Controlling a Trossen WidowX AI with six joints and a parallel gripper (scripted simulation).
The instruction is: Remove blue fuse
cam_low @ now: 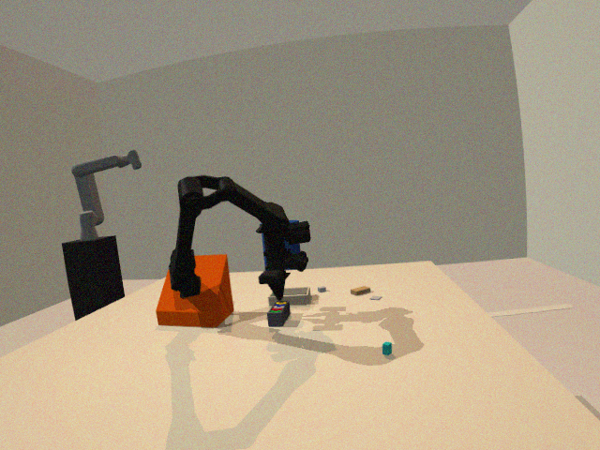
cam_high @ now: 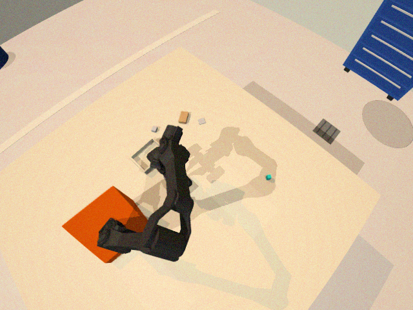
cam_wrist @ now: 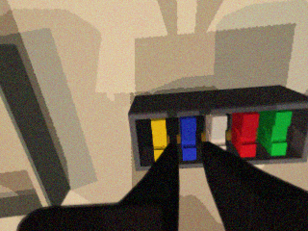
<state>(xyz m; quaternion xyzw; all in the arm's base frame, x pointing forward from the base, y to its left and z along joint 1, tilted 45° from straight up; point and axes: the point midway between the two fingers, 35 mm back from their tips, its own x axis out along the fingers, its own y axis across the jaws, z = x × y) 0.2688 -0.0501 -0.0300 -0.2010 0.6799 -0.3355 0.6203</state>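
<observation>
Now: the blue fuse 3 cm below my gripper tip. Round my gripper tip: brown block (26 cm ahead, 18 cm to the left, 5 cm below); teal cube (25 cm ahead, 29 cm to the right, 4 cm below); grey piece (30 cm ahead, 10 cm to the left, 5 cm below).
</observation>
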